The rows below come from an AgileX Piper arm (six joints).
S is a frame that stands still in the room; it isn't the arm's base.
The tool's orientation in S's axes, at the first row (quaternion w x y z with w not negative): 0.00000 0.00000 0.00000 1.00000
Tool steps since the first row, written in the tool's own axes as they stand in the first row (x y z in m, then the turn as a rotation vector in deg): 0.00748 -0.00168 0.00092 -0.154 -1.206 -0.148; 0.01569 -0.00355 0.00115 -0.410 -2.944 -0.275; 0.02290 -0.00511 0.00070 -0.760 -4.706 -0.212; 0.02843 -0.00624 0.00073 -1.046 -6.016 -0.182; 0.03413 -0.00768 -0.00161 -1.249 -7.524 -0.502; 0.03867 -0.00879 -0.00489 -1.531 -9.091 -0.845; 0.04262 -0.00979 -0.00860 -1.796 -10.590 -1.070; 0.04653 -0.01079 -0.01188 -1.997 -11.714 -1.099; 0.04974 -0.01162 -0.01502 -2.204 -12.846 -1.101; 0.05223 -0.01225 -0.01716 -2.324 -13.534 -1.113; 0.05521 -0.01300 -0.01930 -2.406 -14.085 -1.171
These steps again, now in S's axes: -0.00748 0.00168 0.00092 0.154 1.206 -0.148; -0.01569 0.00355 0.00115 0.410 2.944 -0.275; -0.02290 0.00511 0.00070 0.760 4.706 -0.212; -0.02843 0.00624 0.00073 1.046 6.016 -0.182; -0.03413 0.00768 -0.00161 1.249 7.524 -0.502; -0.03867 0.00879 -0.00489 1.531 9.091 -0.845; -0.04262 0.00979 -0.00860 1.796 10.590 -1.070; -0.04653 0.01079 -0.01188 1.997 11.714 -1.099; -0.04974 0.01162 -0.01502 2.204 12.846 -1.101; -0.05223 0.01225 -0.01716 2.324 13.534 -1.113; -0.05521 0.01300 -0.01930 2.406 14.085 -1.171
